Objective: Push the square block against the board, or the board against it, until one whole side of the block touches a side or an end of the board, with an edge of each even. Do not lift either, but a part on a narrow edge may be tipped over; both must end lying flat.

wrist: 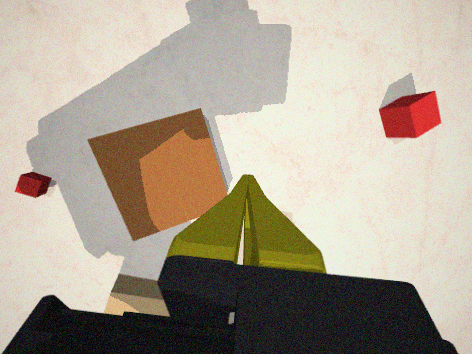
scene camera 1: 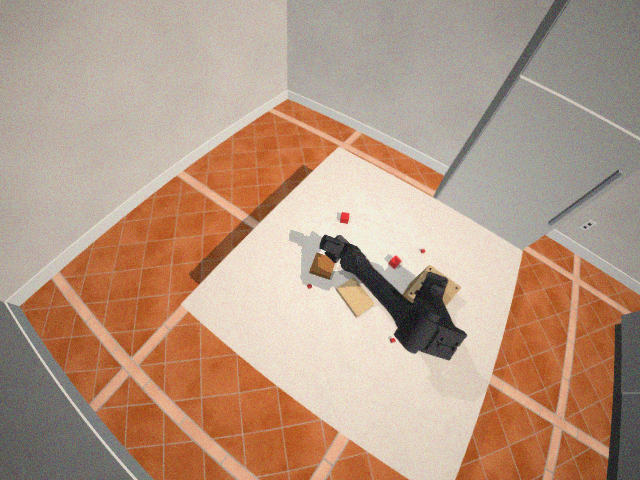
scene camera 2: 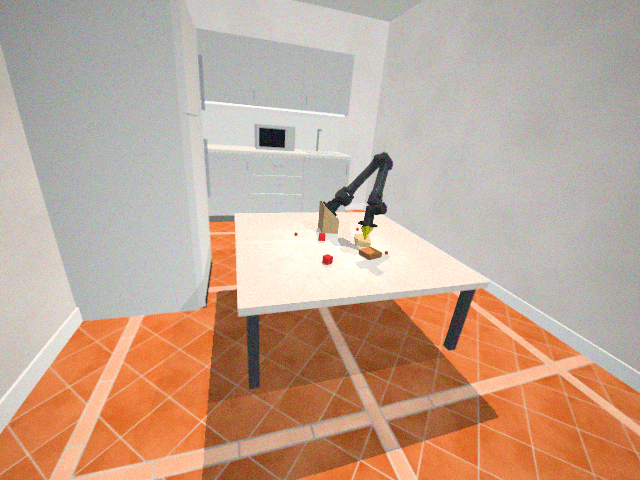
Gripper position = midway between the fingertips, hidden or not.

My gripper point(wrist: 247, 182) is shut, with nothing in its grasp. Also in view: a brown square block point(wrist: 163, 173). A tan board point(scene camera 1: 352, 293) rests on the table.
The tan board shows as well in the wrist view point(wrist: 133, 294).
